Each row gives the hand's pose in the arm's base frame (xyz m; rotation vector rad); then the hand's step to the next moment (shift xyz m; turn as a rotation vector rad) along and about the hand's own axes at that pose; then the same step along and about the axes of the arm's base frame.
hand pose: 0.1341 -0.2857 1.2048 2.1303 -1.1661 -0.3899
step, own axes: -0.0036 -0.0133 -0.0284 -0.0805 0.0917 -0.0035
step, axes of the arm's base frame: 0.0218 0.0197 0.0115 -0.1006 0.0336 0.0604
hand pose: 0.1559 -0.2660 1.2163 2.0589 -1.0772 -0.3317
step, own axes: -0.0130 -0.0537 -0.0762 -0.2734 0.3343 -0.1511
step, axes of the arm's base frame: 0.0645 0.0679 0.0098 -0.2800 0.1781 0.3149
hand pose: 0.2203 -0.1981 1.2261 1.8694 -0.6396 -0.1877
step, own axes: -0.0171 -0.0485 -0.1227 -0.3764 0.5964 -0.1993
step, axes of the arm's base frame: 0.0536 0.1218 0.0010 -0.4354 0.2031 0.5534
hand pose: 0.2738 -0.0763 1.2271 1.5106 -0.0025 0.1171
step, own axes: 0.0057 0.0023 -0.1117 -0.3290 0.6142 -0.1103
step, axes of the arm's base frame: -0.0025 0.1118 -0.0041 -0.3833 0.1191 0.5801
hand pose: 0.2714 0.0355 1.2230 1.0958 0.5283 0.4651
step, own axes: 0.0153 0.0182 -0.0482 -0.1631 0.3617 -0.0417
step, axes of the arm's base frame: -0.0192 0.0501 -0.0032 -0.1874 0.0720 0.3447
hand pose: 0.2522 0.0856 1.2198 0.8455 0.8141 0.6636
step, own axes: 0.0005 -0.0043 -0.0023 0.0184 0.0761 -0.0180
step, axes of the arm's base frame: -0.0008 -0.0009 -0.0047 -0.0193 0.0595 0.0504
